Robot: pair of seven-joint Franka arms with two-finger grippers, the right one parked.
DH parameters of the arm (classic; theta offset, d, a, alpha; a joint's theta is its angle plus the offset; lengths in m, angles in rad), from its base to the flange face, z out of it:
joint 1: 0 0.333 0 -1.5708
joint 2: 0 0 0 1.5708
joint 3: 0 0.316 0.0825 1.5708
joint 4: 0 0 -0.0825 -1.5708
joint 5: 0 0.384 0 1.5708
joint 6: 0 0 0.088 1.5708
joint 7: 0 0.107 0 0
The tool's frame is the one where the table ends.
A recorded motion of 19 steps. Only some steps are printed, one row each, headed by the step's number.
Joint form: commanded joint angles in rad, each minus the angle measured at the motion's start. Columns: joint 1, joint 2, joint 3, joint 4, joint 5, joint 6, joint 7.
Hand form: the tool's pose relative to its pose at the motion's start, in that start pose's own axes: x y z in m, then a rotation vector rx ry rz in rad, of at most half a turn. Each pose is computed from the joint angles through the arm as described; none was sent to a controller.
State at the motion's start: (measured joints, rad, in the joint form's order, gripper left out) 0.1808 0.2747 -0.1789 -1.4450 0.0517 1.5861 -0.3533
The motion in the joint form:
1: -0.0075 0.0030 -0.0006 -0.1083 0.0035 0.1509 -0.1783
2: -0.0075 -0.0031 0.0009 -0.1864 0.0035 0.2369 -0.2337
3: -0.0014 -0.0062 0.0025 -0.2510 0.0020 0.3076 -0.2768
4: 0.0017 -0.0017 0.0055 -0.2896 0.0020 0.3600 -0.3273
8: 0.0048 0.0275 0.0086 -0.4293 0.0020 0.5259 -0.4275
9: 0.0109 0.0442 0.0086 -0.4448 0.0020 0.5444 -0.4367
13: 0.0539 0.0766 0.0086 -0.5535 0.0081 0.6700 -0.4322
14: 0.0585 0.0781 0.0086 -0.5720 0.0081 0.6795 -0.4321
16: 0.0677 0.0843 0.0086 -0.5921 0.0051 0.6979 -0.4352
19: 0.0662 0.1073 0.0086 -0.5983 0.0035 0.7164 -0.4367
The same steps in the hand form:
1: 0.0080 0.0109 0.0399 -0.0142 0.0374 -0.1641
2: 0.0085 0.0125 0.0661 -0.0212 0.0497 -0.2168
3: 0.0091 0.0096 0.0891 -0.0285 0.0563 -0.2646
4: 0.0110 0.0074 0.1057 -0.0357 0.0631 -0.3190
8: 0.0079 0.0062 0.1748 -0.0447 0.0548 -0.4180
9: 0.0090 0.0031 0.1904 -0.0412 0.0410 -0.4323
13: 0.0045 -0.0219 0.2482 -0.0413 0.0238 -0.4617
14: 0.0012 -0.0251 0.2565 -0.0371 0.0141 -0.4652
16: -0.0011 -0.0305 0.2673 -0.0377 0.0046 -0.4784
19: -0.0015 -0.0289 0.2817 -0.0373 -0.0073 -0.4790

